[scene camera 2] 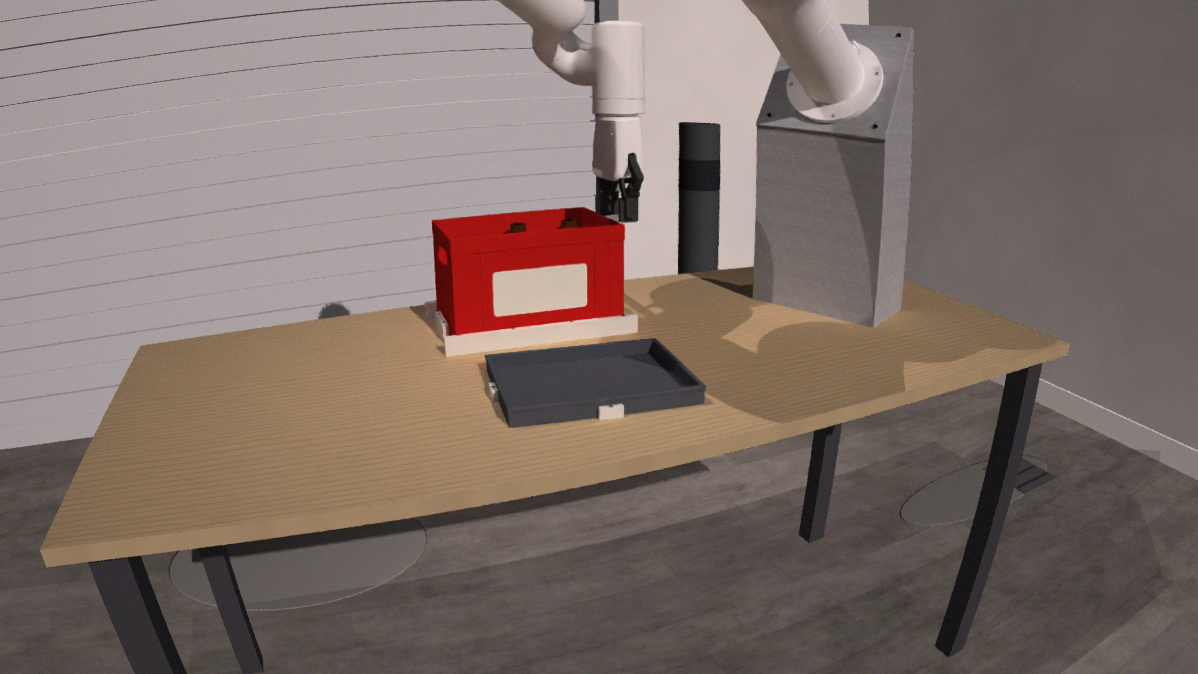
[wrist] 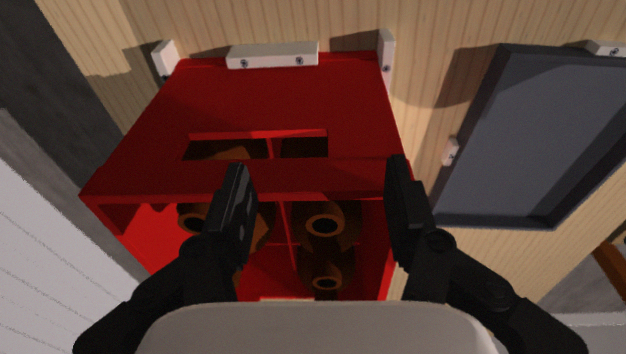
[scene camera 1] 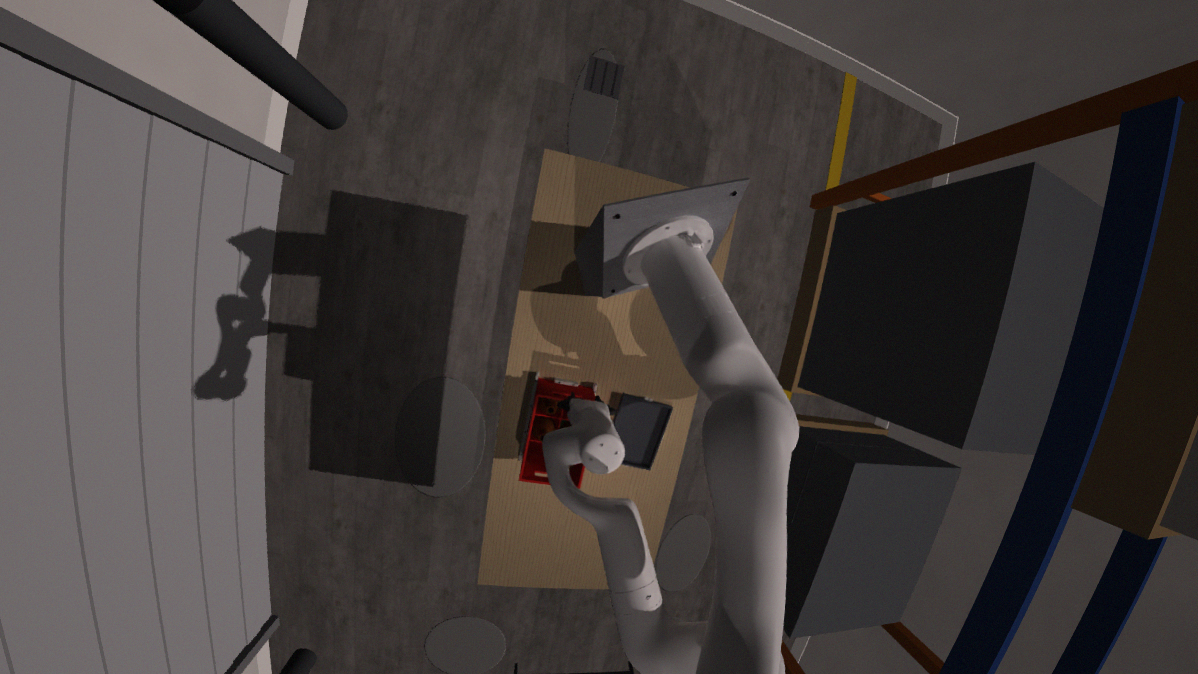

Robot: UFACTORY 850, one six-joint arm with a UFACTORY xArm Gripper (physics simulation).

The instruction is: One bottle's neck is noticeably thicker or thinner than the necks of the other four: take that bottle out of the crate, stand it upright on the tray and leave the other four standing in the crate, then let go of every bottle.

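The red crate (scene camera 1: 529,471) (scene camera 2: 469,285) (wrist: 280,100) stands on the table with brown bottles inside. In the wrist view, one bottle (wrist: 311,225) has its mouth in the near right compartment, and another bottle (wrist: 330,267) is behind it with a smaller-looking mouth. A third bottle (wrist: 192,209) shows at the left, partly behind the left finger. The other bottles are hidden or unclear, and I cannot tell which neck differs. My gripper (scene camera 2: 618,216) (wrist: 317,179) is open and empty, above the crate's end wall. The dark grey tray (scene camera 1: 640,429) (scene camera 2: 552,412) (wrist: 472,125) is empty.
White blocks (scene camera 2: 544,333) (wrist: 272,55) border the crate on the wooden table (scene camera 1: 536,536) (scene camera 2: 293,435). The crate's raised walls lie close under the fingers. The grey robot pedestal (scene camera 1: 670,205) (scene camera 2: 821,217) stands at one end of the table.
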